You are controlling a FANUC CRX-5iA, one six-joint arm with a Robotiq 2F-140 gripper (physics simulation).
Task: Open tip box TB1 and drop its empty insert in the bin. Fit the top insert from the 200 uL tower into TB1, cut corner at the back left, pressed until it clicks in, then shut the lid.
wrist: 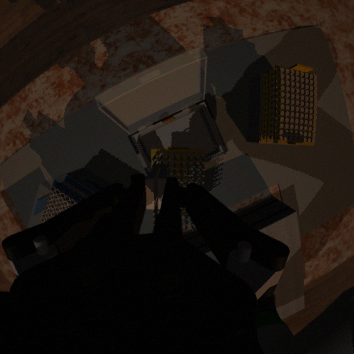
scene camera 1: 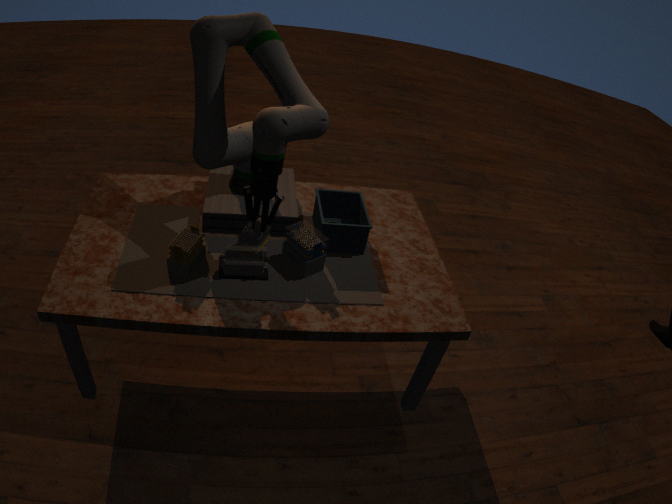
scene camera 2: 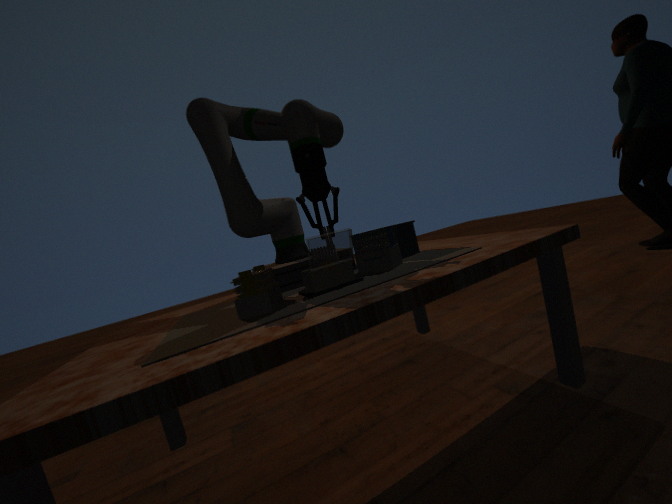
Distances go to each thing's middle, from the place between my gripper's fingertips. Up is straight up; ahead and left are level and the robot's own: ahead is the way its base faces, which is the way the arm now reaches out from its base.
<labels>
Now: hand 90 mm short of the clear lid [wrist: 174, 83], 30 mm to the left of it and 10 mm below it. From my hand the other things lie so: bin [scene camera 1: 349, 234] (200 mm behind, 280 mm to the left, 40 mm below); then blue tower [scene camera 2: 376, 250] (20 mm behind, 150 mm to the left, 30 mm below).
</labels>
